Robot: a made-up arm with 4 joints.
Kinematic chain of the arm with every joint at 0, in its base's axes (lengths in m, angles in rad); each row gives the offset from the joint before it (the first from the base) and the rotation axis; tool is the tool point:
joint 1: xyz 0 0 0.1 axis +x
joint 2: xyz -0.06 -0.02 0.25 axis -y
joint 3: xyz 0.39 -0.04 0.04 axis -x
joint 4: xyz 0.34 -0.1 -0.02 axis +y
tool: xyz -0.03 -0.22 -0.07
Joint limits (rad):
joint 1: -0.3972..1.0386
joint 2: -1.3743..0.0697
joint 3: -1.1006..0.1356
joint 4: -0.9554..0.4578
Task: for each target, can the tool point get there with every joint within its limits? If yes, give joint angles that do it. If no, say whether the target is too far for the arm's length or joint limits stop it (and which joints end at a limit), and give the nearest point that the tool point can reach.
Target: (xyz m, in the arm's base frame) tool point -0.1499 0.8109 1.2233
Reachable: no: too far | nearest point 0.6095 -0.2360 0.5364 | short by 1.464 m
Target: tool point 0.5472 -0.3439 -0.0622
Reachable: yes | joints 0.2700 -0.3934 -0.0603 0.2872
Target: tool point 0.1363 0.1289 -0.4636
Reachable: yes | joints 0.9054 -1.1610 -0.1382 -0.2690
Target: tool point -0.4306 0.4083 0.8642
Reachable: no: joint limits stop it (at a limit: joint 1, joint 2, joint 3) | nearest point -0.2036 0.3514 -0.2562 | short by 1.145 m
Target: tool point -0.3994 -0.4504 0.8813
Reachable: no: joint limits stop it (at a limit: joint 2, joint 3, joint 4) | nearest point 0.6095 -0.2478 0.5298 | short by 1.087 m
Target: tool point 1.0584 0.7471 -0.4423
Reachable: no: too far | nearest point 0.5072 0.2298 -0.1854 | short by 0.798 m
